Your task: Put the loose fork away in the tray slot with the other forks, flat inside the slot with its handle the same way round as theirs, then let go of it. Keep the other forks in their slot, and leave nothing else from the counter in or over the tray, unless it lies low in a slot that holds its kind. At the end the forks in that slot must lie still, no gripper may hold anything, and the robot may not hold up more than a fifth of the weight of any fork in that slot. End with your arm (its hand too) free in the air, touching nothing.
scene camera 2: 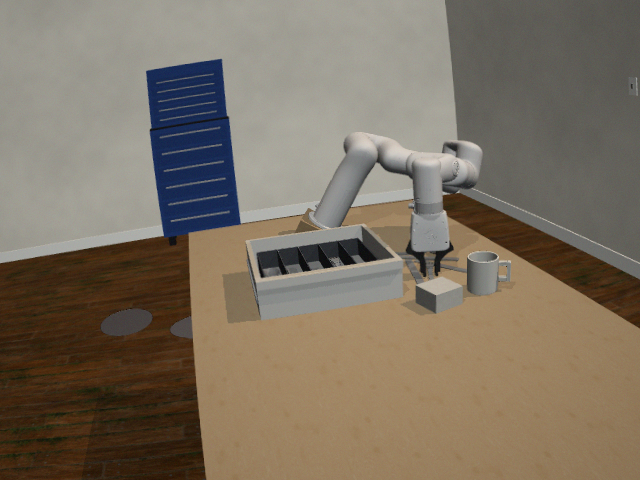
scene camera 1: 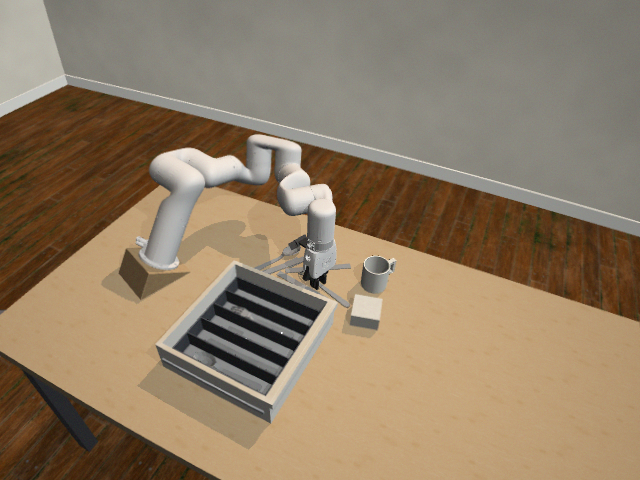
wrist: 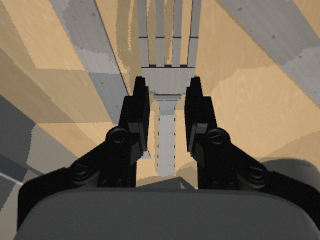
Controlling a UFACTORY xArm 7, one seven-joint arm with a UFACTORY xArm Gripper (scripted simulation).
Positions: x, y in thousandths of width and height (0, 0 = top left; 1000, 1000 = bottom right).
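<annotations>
My gripper visible: wrist view (523, 390), scene camera 1 (496, 593), scene camera 2 (673, 572).
</annotations>
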